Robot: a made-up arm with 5 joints.
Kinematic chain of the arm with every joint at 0, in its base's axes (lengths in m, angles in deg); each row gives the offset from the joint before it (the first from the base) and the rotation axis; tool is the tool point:
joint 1: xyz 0 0 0.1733 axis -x
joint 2: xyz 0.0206 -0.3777 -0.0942 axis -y
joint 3: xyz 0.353 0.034 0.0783 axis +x
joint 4: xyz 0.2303 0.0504 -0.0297 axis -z
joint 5: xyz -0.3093 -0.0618 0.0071 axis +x
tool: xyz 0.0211 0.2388 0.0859
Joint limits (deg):
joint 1: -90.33..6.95
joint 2: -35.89..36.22
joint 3: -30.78..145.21
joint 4: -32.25..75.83
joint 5: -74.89..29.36
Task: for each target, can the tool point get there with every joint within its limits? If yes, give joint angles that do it. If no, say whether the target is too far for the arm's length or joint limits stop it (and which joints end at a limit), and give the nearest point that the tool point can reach.
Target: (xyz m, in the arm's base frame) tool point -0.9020 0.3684 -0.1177
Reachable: no: joint limits stop it (at a limit: joint 2, joint 5) | nearest point 0.1488 0.4222 -0.1602 | short by 1.053 m
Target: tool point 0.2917 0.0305 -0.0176
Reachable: yes | joints -76.73 12.49 -16.45 -9.02 -29.46
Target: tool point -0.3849 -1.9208 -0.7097
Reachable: no: too far | nearest point 0.2467 -0.7446 -0.1690 | short by 1.440 m
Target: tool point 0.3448 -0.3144 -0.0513
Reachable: yes | joints -33.44 -26.08 70.03 -19.25 5.64
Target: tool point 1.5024 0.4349 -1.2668
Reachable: no: too far | nearest point 0.7335 0.2119 -0.5284 | short by 1.089 m
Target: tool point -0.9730 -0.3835 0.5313
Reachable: no: joint limits stop it (at a limit: joint 2, joint 5) | nearest point 0.0536 -0.3777 0.5259 | short by 1.027 m
